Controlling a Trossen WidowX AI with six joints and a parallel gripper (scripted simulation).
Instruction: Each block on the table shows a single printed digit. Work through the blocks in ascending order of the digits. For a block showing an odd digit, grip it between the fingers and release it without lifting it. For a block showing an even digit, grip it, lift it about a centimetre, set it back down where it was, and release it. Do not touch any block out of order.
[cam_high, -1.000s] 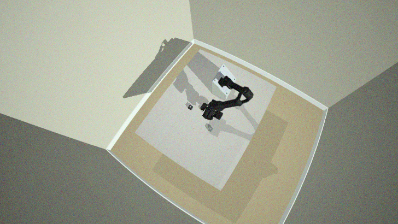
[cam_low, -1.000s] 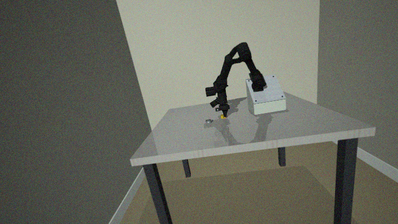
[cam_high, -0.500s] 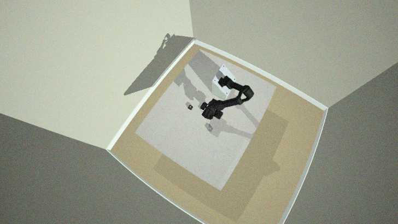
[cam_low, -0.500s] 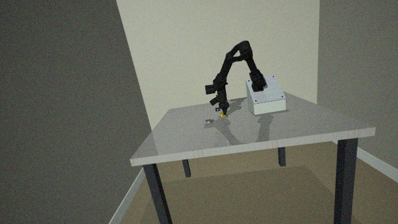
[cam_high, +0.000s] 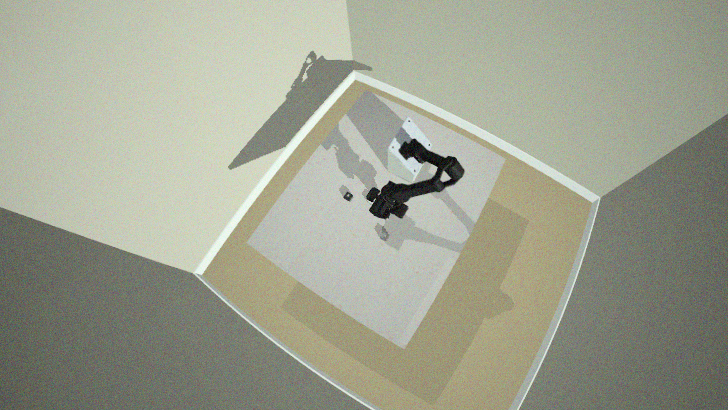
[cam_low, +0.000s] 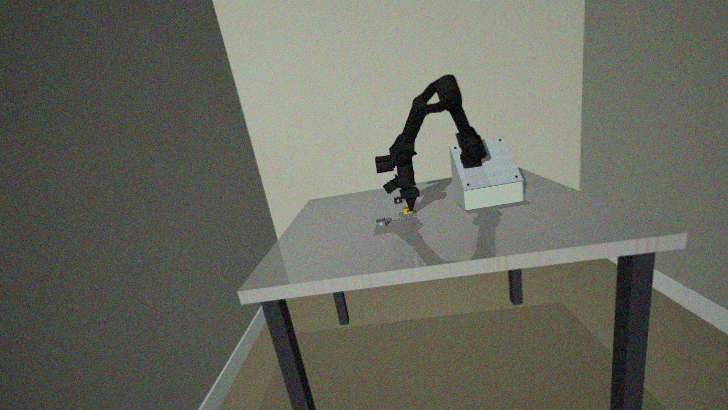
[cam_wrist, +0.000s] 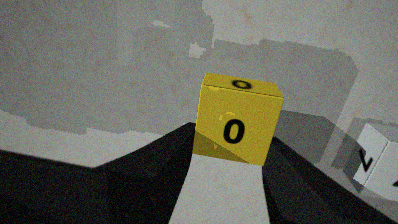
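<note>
Right now the grey block is 120 mm ahead of my gripper tip, 60 mm to the left of it and 10 mm below it. Also, from my gripper tip: white block 90 mm to the right, 10 mm below, 10 mm behind; black block 200 mm to the right, 30 mm ahead, 10 mm below; yellow block 10 mm ahead.
</note>
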